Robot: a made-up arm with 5 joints. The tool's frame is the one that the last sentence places.
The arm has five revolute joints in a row. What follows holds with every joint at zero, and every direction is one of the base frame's.
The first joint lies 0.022 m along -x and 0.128 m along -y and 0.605 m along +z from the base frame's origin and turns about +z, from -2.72 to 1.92 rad.
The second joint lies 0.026 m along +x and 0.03 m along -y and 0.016 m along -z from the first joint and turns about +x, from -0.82 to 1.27 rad.
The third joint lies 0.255 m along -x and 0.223 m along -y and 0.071 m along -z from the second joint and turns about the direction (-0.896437, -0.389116, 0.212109), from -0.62 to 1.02 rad.
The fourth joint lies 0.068 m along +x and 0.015 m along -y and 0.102 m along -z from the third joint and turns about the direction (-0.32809, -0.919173, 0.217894), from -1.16 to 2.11 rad.
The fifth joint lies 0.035 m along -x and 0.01 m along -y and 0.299 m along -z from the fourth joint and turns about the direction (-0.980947, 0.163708, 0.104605), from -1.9 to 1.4 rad.
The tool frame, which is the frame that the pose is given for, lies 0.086 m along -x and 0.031 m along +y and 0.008 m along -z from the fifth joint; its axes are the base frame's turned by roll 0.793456, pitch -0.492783 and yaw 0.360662 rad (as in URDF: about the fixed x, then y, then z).
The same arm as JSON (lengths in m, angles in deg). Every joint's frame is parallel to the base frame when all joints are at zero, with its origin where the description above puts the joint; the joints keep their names.
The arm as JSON. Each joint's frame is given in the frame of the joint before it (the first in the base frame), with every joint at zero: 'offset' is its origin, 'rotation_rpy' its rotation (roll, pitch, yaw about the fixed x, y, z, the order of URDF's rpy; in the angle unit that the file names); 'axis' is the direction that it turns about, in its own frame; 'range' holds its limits. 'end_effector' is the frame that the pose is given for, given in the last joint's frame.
{
  "length_unit": "m",
  "angle_unit": "deg",
  "chain": [
    {
      "id": "joint 1",
      "offset": [
        -0.022,
        -0.128,
        0.605
      ],
      "rotation_rpy": [
        0.0,
        0.0,
        0.0
      ],
      "axis": [
        0.0,
        0.0,
        1.0
      ],
      "range": [
        -155.84,
        110.01
      ]
    },
    {
      "id": "joint 2",
      "offset": [
        0.026,
        -0.03,
        -0.016
      ],
      "rotation_rpy": [
        0.0,
        0.0,
        0.0
      ],
      "axis": [
        1.0,
        0.0,
        0.0
      ],
      "range": [
        -46.98,
        72.77
      ]
    },
    {
      "id": "joint 3",
      "offset": [
        -0.255,
        -0.223,
        -0.071
      ],
      "rotation_rpy": [
        0.0,
        0.0,
        0.0
      ],
      "axis": [
        -0.896437,
        -0.389116,
        0.212109
      ],
      "range": [
        -35.52,
        58.44
      ]
    },
    {
      "id": "joint 4",
      "offset": [
        0.068,
        -0.015,
        -0.102
      ],
      "rotation_rpy": [
        0.0,
        0.0,
        0.0
      ],
      "axis": [
        -0.32809,
        -0.919173,
        0.217894
      ],
      "range": [
        -66.46,
        120.89
      ]
    },
    {
      "id": "joint 5",
      "offset": [
        -0.035,
        -0.01,
        -0.299
      ],
      "rotation_rpy": [
        0.0,
        0.0,
        0.0
      ],
      "axis": [
        -0.980947,
        0.163708,
        0.104605
      ],
      "range": [
        -108.86,
        80.21
      ]
    }
  ],
  "end_effector": {
    "offset": [
      -0.086,
      0.031,
      -0.008
    ],
    "rotation_rpy": [
      45.46,
      -28.23,
      20.66
    ]
  }
}

